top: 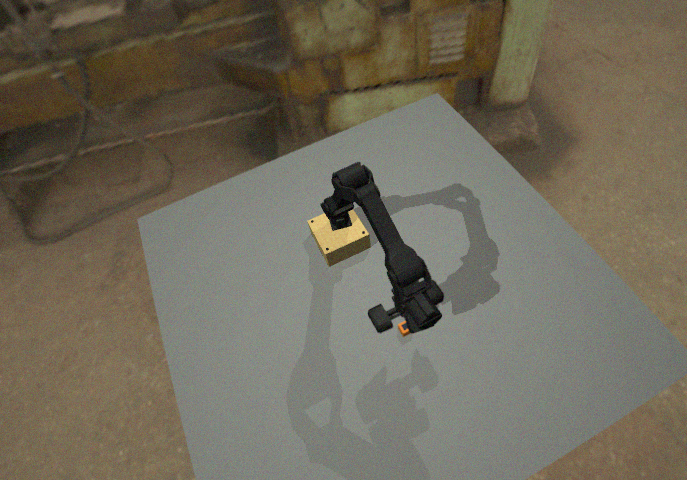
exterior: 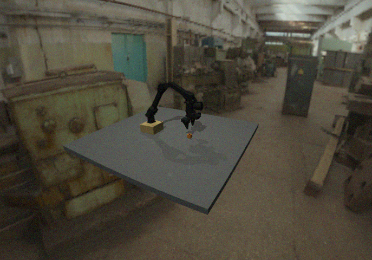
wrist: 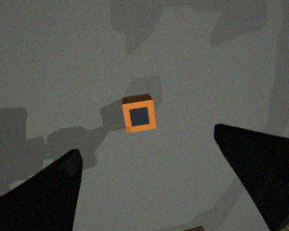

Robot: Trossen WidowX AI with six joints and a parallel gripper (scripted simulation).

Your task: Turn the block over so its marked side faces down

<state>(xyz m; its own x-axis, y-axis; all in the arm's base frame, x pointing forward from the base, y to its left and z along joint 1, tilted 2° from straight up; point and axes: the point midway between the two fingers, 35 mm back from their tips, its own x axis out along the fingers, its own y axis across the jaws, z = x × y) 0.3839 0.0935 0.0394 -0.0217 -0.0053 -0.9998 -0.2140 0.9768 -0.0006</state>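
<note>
Now: gripper tip 70 mm above the orange block.
</note>
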